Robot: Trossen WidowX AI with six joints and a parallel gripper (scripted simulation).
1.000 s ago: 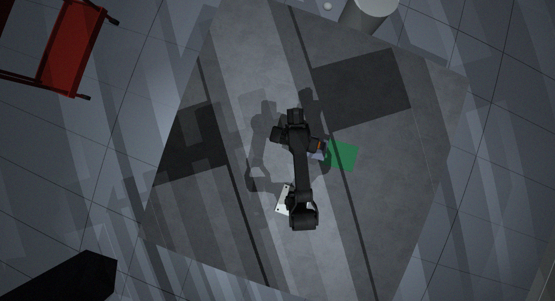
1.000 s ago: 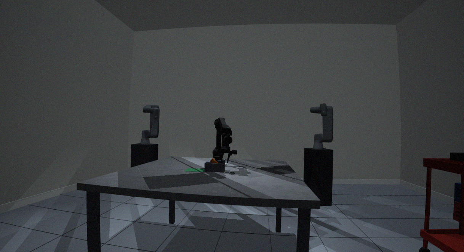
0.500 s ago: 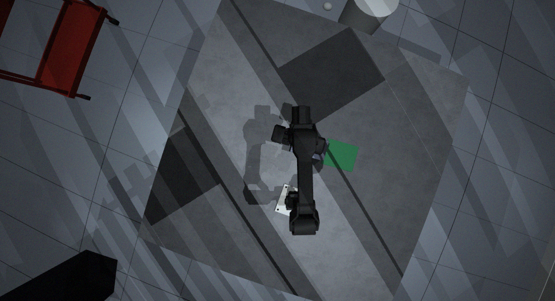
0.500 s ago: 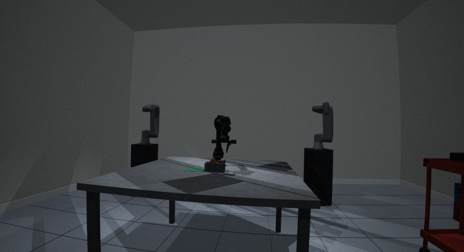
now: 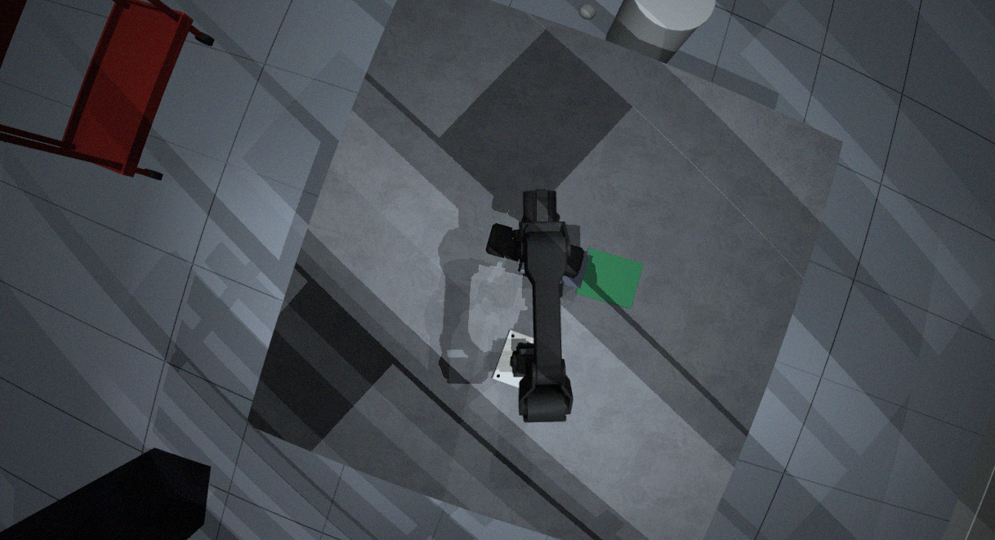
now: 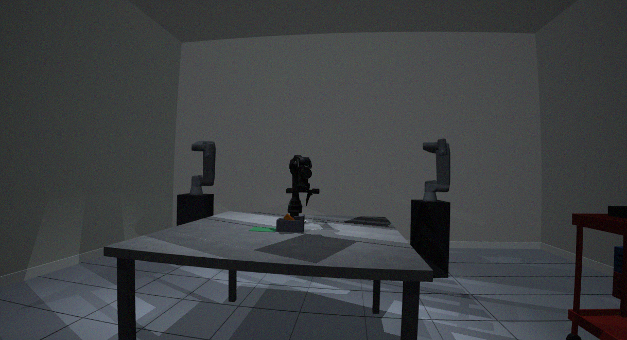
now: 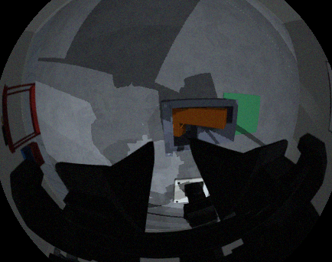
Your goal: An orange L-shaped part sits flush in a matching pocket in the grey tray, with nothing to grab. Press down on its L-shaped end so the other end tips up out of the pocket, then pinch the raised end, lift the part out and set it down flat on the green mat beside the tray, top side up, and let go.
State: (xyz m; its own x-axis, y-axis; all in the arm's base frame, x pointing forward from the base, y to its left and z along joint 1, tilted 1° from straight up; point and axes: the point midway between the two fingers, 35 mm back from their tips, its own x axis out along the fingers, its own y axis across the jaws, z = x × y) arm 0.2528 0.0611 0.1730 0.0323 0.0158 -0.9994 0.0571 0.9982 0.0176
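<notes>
Right now my gripper tip is 100 mm above the orange L-shaped part, 40 mm to the left of it and 10 mm past it. Round my gripper tip: mat (220 mm to the right, 160 mm below, 20 mm behind).
</notes>
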